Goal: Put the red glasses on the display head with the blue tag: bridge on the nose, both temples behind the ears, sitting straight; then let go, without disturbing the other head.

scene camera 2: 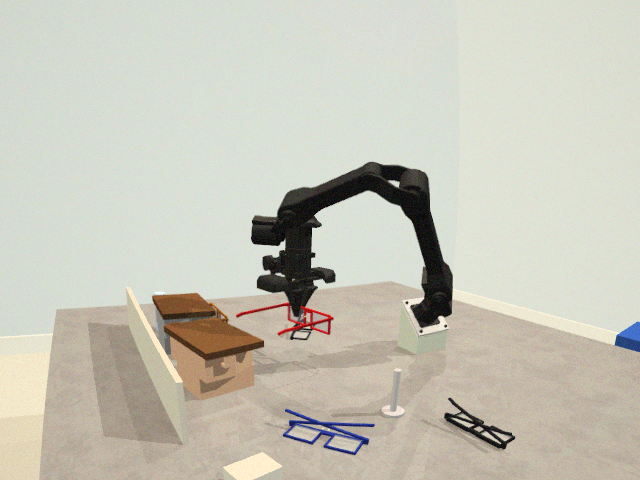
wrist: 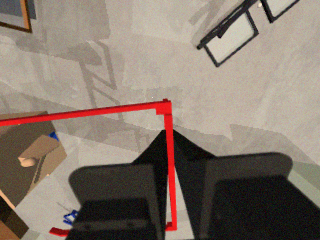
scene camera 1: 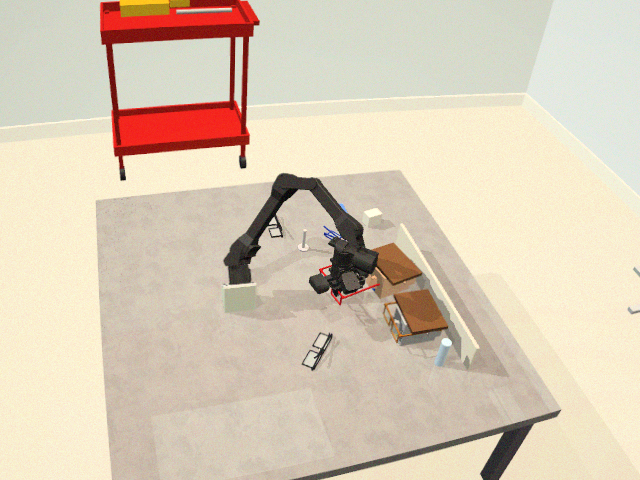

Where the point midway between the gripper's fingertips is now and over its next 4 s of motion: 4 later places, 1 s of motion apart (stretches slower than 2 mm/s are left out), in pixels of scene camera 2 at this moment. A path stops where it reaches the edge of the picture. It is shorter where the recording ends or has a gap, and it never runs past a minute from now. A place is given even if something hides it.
The gripper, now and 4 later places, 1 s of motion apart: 297, 316; 297, 325; 286, 329; 270, 332; 255, 335
